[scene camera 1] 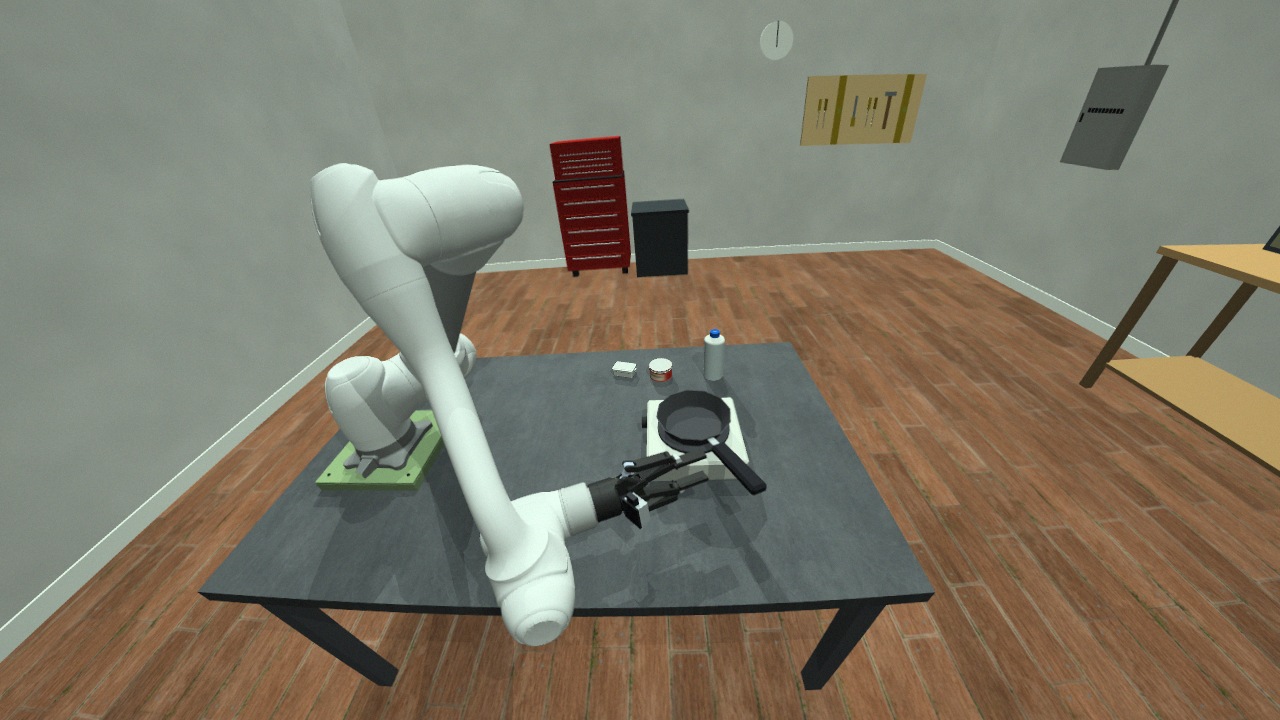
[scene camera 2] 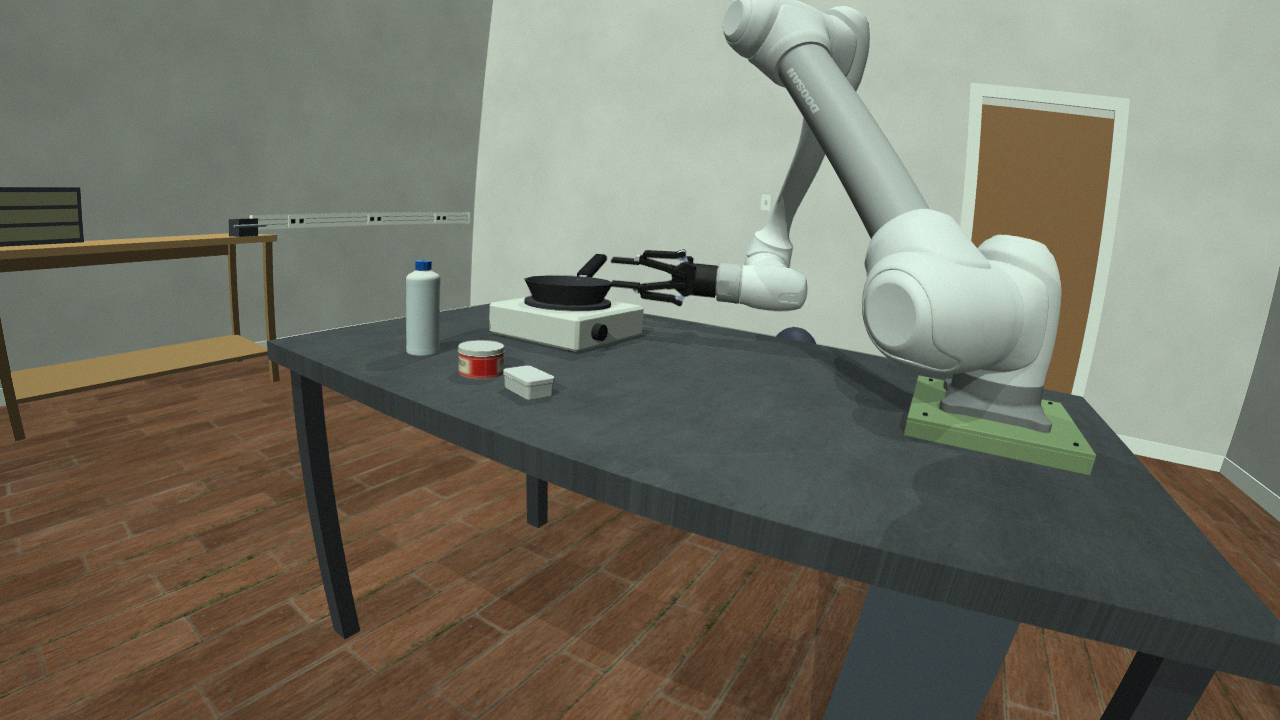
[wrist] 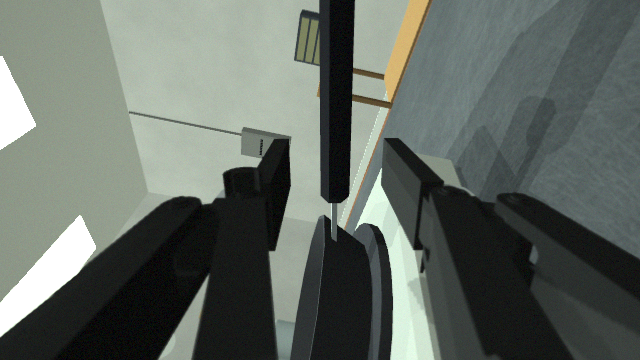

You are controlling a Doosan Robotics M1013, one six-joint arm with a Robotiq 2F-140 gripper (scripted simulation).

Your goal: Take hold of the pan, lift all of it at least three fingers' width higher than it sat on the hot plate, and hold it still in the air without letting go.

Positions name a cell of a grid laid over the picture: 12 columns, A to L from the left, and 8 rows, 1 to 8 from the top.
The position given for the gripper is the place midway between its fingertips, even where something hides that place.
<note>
In view: the gripper (scene camera 1: G6), a black pan (scene camera 1: G5), a white hot plate (scene camera 2: F4), a small white box (scene camera 2: E5) and a white bottle (scene camera 2: D4).
The black pan is seen too in scene camera 2 (scene camera 2: F4) and in the wrist view (wrist: G7). The white hot plate shows as well in scene camera 1 (scene camera 1: G5). The white bottle also shows in scene camera 1 (scene camera 1: G4). The wrist view does not show the small white box: it is out of frame.
</note>
